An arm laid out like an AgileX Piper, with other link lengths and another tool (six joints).
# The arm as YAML. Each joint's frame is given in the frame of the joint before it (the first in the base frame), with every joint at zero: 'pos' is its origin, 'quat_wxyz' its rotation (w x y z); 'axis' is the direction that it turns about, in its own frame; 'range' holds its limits. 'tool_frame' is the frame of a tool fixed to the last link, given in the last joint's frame.
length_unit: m
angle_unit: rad
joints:
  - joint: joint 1
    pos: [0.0, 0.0, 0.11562]
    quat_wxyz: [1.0, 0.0, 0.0, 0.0]
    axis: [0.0, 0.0, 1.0]
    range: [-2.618, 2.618]
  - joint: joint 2
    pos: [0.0, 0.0, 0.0]
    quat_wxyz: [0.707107, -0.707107, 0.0, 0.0]
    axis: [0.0, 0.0, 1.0]
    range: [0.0, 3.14]
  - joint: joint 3
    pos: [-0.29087, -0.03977, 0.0]
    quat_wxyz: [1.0, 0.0, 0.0, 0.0]
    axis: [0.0, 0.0, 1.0]
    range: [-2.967, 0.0]
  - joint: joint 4
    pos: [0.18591, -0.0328, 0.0]
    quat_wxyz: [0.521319, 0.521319, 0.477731, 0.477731]
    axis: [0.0, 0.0, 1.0]
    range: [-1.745, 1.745]
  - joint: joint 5
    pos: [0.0, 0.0, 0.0]
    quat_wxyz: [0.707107, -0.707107, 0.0, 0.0]
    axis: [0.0, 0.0, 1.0]
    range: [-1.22, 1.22]
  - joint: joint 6
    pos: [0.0, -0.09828, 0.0]
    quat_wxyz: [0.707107, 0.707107, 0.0, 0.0]
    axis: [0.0, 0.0, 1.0]
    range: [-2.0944, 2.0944]
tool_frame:
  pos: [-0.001, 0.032, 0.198]
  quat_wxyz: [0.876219, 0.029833, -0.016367, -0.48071]
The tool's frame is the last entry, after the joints.
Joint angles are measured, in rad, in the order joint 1, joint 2, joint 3, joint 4, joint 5, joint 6. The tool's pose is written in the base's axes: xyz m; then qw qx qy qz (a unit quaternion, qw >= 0). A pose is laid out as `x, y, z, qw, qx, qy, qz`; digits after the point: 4 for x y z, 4 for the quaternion.
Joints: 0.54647, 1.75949, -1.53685, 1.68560, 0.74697, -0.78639
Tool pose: 0.3072, 0.4365, 0.4051, 0.5829, -0.4217, 0.5759, 0.3882
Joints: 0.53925, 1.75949, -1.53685, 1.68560, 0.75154, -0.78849
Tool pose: 0.3090, 0.4346, 0.4053, 0.5841, -0.4213, 0.5758, 0.3870
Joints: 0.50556, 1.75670, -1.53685, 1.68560, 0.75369, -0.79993
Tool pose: 0.3218, 0.4238, 0.4066, 0.5936, -0.4153, 0.5787, 0.3745
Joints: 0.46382, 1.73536, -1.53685, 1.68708, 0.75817, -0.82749
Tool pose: 0.3317, 0.4077, 0.4169, 0.6138, -0.4118, 0.5725, 0.3549
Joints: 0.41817, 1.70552, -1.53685, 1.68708, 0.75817, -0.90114
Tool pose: 0.3399, 0.3892, 0.4296, 0.6454, -0.4193, 0.5545, 0.3164
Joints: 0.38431, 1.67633, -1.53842, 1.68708, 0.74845, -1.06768
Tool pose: 0.3437, 0.3746, 0.4394, 0.6877, -0.4507, 0.5133, 0.2459
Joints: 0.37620, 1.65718, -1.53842, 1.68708, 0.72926, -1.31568
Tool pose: 0.3429, 0.3696, 0.4407, 0.7242, -0.5017, 0.4486, 0.1503
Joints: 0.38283, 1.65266, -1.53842, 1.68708, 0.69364, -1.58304
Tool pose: 0.3471, 0.3689, 0.4335, 0.7425, -0.5504, 0.3790, 0.0462
